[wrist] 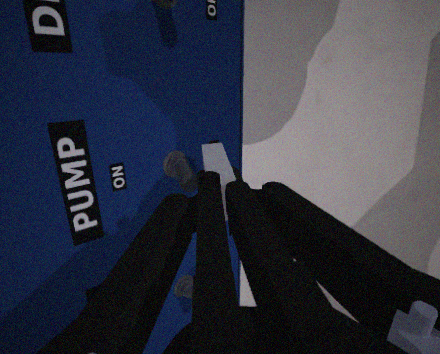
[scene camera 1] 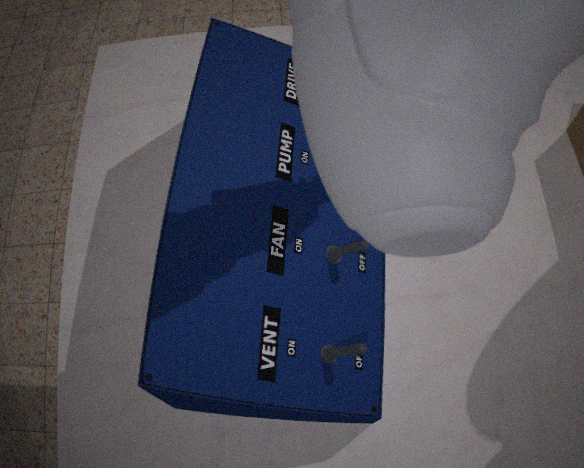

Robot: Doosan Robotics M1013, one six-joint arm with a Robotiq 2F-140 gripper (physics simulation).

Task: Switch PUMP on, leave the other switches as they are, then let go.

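Places are measured from the arm's base along level axes (x left, y back, z up), in centimetres.
Pixels of known places: gripper, fingertip midpoint: (wrist: 212,160).
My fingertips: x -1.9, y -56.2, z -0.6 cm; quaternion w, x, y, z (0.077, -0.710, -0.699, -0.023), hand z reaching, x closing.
Observation:
Ahead of a thing's pixels: the offset from my fingertips to its top centre. "spot": to the spot under its first point. Level surfaces: height alone.
The blue switch panel (scene camera 1: 220,125) (wrist: 135,65) carries DRIVE, PUMP, FAN and VENT. In the wrist view the PUMP lever {spot: dx -0.3, dy -2.9, dz +1.8 cm} (wrist: 178,169) leans away from its ON label {spot: dx -0.3, dy -7.0, dz +1.1 cm} (wrist: 118,177), towards the panel's right edge; its tip is hidden behind the fingers. The arm hides this lever in the scene view. My gripper (wrist: 213,160) is shut and empty, its light fingertips just right of the PUMP lever, on the OFF side; contact cannot be told. The FAN lever {spot: dx +12.6, dy -2.7, dz +1.2 cm} (scene camera 1: 346,251) (wrist: 184,286) and VENT lever {spot: dx +24.3, dy -3.5, dz +1.6 cm} (scene camera 1: 345,351) point to OFF in the scene view.
The grey arm (scene camera 1: 415,150) covers the panel's upper right in the scene view. The DRIVE lever {spot: dx -11.1, dy -1.8, dz -0.8 cm} (wrist: 165,3) shows partly at the wrist view's top edge; its position cannot be told. The panel rests on a pale surface {dz -10.1 cm} (scene camera 1: 430,320) (wrist: 370,115). Shadows cross both.

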